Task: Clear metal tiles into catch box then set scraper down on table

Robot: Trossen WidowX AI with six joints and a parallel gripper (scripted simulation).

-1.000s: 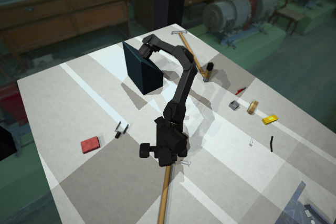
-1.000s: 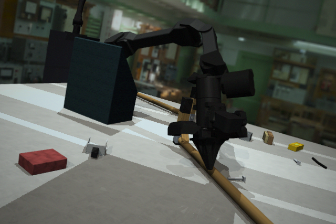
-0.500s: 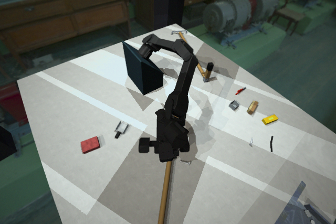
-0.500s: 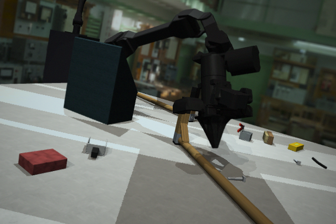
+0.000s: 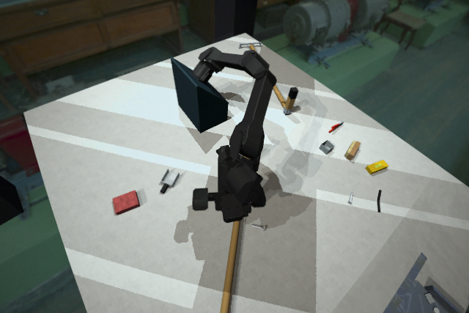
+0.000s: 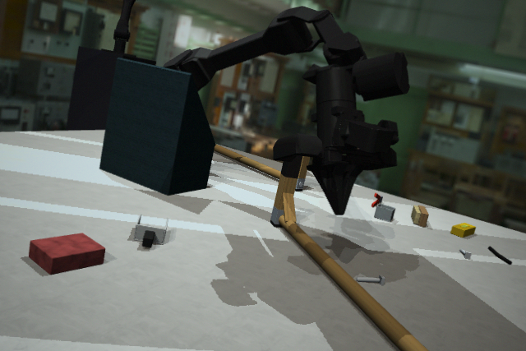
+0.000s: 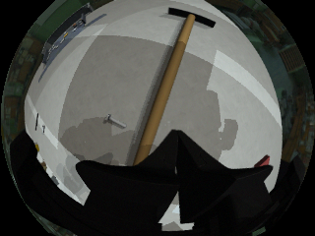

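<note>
Right now the long scraper is 50 mm below my gripper tip and 30 mm ahead of it. Also, from my gripper tip: grey box: 530 mm to the left, 100 mm below, 20 mm ahead; grey bracket: 260 mm behind, 100 mm below, 50 mm to the right; red block: 290 mm behind, 200 mm to the right, 100 mm below.
</note>
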